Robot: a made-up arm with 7 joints. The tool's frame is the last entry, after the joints.
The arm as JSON. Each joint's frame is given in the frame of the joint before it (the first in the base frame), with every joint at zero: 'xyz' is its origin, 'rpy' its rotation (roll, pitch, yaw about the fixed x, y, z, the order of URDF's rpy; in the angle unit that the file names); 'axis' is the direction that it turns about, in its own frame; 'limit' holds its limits. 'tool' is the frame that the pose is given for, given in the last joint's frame.
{
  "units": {
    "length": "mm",
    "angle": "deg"
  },
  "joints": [
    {
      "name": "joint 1",
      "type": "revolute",
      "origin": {
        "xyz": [
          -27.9,
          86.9,
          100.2
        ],
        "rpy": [
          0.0,
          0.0,
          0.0
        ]
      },
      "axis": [
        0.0,
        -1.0,
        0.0
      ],
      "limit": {
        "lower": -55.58,
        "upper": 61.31
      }
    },
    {
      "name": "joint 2",
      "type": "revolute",
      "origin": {
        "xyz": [
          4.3,
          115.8,
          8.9
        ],
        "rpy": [
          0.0,
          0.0,
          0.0
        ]
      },
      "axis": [
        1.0,
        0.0,
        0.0
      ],
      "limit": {
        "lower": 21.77,
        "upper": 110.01
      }
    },
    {
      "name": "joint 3",
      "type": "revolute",
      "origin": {
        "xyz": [
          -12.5,
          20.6,
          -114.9
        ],
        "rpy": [
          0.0,
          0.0,
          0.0
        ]
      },
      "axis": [
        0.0,
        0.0,
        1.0
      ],
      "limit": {
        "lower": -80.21,
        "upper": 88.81
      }
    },
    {
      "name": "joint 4",
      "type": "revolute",
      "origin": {
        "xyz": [
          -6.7,
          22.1,
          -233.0
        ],
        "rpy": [
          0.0,
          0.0,
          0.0
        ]
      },
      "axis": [
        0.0,
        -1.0,
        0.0
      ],
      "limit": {
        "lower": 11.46,
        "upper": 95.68
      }
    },
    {
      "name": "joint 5",
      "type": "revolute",
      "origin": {
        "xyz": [
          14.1,
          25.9,
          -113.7
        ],
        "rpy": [
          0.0,
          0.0,
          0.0
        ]
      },
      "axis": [
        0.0,
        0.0,
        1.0
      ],
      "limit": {
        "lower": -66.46,
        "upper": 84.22
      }
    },
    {
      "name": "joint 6",
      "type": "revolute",
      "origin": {
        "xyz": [
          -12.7,
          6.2,
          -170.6
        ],
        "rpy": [
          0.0,
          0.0,
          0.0
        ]
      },
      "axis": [
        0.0,
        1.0,
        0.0
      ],
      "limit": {
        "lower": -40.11,
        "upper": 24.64
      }
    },
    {
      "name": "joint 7",
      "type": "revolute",
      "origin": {
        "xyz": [
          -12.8,
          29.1,
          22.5
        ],
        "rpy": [
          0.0,
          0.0,
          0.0
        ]
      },
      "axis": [
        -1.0,
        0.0,
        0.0
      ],
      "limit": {
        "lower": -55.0,
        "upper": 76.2
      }
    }
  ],
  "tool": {
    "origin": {
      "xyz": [
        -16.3,
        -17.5,
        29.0
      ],
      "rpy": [
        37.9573,
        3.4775,
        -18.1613
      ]
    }
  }
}
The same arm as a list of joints. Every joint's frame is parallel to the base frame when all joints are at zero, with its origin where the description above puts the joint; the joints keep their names.
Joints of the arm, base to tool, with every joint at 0 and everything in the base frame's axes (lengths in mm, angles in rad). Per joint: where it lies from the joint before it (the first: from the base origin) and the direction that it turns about. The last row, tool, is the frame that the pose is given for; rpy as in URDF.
joint 1: axis 0 -1 0 origin -27.9 86.9 100.2
joint 2: axis 1 0 0 origin 4.3 115.8 8.9
joint 3: axis 0 0 1 origin -12.5 20.6 -114.9
joint 4: axis 0 -1 0 origin -6.7 22.1 -233.0
joint 5: axis 0 0 1 origin 14.1 25.9 -113.7
joint 6: axis 0 1 0 origin -12.7 6.2 -170.6
joint 7: axis -1 0 0 origin -12.8 29.1 22.5
tool: origin -16.3 -17.5 29.0 rpy 0.6625 0.0607 -0.3170
Joint limits (rad, base to tool): -0.9701..1.0701 0.3800..1.9200 -1.3999..1.5500 0.2000..1.6699 -1.1599..1.4699 -0.7001..0.4300 -0.9599..1.3299

